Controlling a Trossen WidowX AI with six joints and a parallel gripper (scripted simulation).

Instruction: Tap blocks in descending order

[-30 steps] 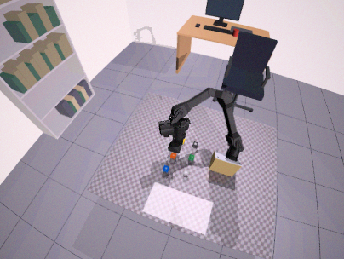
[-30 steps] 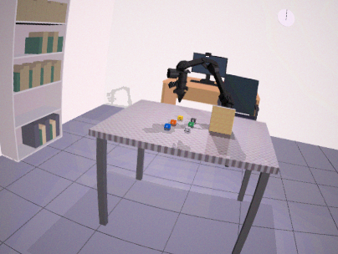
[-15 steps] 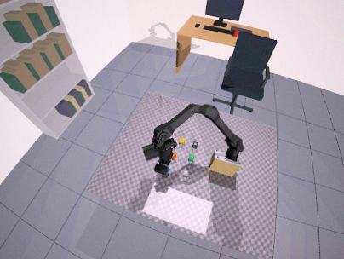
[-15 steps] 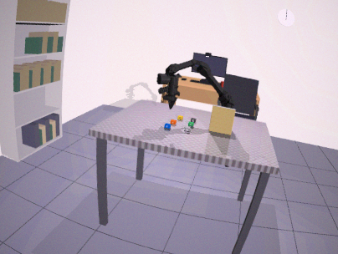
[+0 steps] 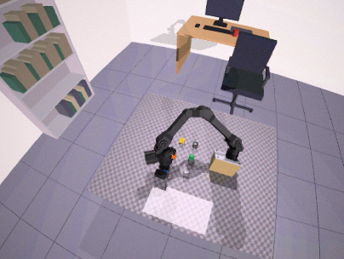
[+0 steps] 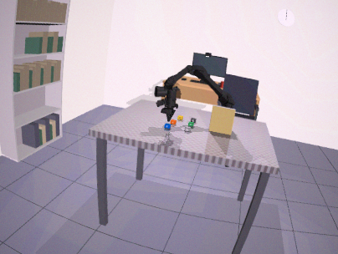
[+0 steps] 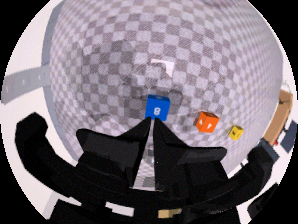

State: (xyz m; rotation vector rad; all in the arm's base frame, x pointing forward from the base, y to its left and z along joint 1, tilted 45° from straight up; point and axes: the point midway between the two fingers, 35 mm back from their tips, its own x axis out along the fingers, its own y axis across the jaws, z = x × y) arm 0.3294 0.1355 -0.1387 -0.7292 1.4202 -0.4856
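Now: gripper tip 1 cm short of the blue block and 3 cm above it. The rest, counted from my gripper tip: yellow block: 23 cm to the right, 3 cm below; then green block: 10 cm behind, 15 cm to the right, 3 cm below; then orange block: 1 cm ahead, 11 cm to the right, 3 cm below.
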